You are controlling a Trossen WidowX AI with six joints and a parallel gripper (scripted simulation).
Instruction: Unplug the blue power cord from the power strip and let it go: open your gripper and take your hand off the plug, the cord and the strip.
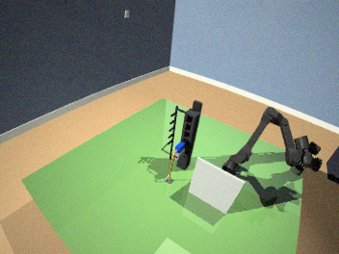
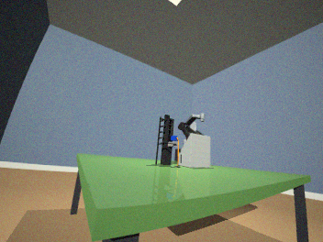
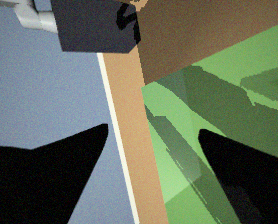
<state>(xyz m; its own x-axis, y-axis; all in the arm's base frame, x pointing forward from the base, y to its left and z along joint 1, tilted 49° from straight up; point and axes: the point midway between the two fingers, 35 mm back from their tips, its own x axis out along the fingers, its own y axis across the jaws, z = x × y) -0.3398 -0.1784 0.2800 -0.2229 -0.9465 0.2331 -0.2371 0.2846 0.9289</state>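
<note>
The blue plug lies 610 mm ahead of my gripper tip, 380 mm to the left of it and 20 mm above it.
</note>
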